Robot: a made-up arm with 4 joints.
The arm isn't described. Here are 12 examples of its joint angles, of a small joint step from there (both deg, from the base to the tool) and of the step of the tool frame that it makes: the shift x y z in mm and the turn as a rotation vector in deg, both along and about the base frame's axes.
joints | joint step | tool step
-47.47 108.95 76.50 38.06 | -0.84 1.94 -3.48 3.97 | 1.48 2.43 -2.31 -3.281 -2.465 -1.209
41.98 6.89 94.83 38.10 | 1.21 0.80 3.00 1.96 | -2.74 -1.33 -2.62 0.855 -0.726 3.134
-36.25 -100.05 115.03 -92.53 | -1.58 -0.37 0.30 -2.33 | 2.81 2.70 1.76 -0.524 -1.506 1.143
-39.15 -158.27 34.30 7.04 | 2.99 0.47 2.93 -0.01 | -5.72 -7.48 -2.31 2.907 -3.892 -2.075
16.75 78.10 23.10 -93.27 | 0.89 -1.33 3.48 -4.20 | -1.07 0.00 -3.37 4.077 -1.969 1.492
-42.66 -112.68 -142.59 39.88 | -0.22 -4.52 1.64 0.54 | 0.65 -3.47 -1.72 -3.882 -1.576 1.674
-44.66 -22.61 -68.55 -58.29 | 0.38 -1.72 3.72 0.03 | -0.57 -1.08 -1.63 -2.919 2.332 -0.742
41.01 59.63 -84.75 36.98 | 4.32 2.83 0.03 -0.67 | -5.84 1.10 -15.36 6.089 -2.138 -2.126
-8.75 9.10 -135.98 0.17 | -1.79 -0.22 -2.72 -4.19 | 0.33 6.22 1.47 -5.143 -3.280 1.604
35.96 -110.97 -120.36 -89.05 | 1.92 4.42 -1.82 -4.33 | -1.14 2.22 -1.70 2.223 -0.690 2.104
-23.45 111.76 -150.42 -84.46 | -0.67 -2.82 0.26 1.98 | 1.36 3.13 1.97 -1.023 -0.248 1.046
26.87 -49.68 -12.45 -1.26 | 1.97 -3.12 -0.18 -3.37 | -2.70 0.88 -4.55 1.065 -1.117 1.777
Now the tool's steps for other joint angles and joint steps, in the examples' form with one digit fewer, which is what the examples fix.
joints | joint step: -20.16 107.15 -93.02 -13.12 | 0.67 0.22 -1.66 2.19
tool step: -1.6 -2.3 -2.2 1.27 2.07 -1.51
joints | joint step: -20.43 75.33 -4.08 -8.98 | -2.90 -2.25 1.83 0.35
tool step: 3.4 10.6 1.7 -3.80 1.29 4.03
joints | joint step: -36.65 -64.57 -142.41 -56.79 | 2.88 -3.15 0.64 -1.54
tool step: -3.1 -7.6 -3.3 -1.55 -1.55 1.29
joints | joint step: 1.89 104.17 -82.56 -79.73 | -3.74 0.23 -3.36 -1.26
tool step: 6.6 7.1 10.3 -4.77 2.45 -1.59
